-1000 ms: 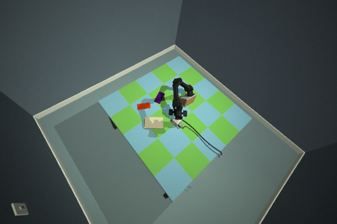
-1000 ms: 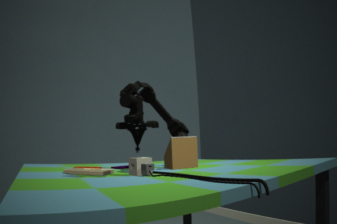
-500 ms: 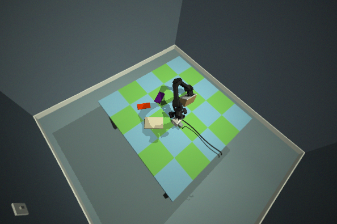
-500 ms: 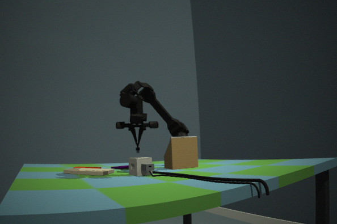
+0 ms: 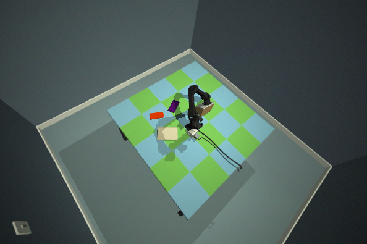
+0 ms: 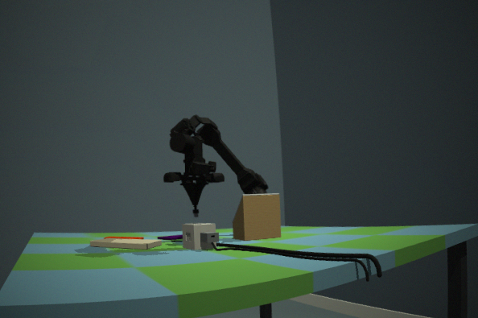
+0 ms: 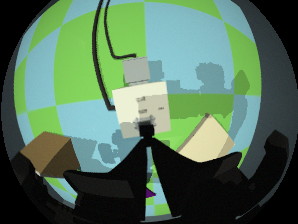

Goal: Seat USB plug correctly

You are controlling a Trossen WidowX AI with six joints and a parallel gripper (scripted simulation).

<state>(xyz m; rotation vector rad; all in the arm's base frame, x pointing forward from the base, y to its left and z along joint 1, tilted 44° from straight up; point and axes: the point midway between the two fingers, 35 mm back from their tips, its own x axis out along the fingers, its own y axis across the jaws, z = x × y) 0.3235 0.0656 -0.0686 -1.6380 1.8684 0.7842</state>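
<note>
My gripper tip is now 2 cm above the USB plug. From my gripper tip the other things lie so: red card (38 cm to the right, 15 cm ahead, 13 cm below); then purple card (36 cm to the right, 13 cm below, 7 cm behind); then cream slab (20 cm ahead, 14 cm to the right, 13 cm below).
</note>
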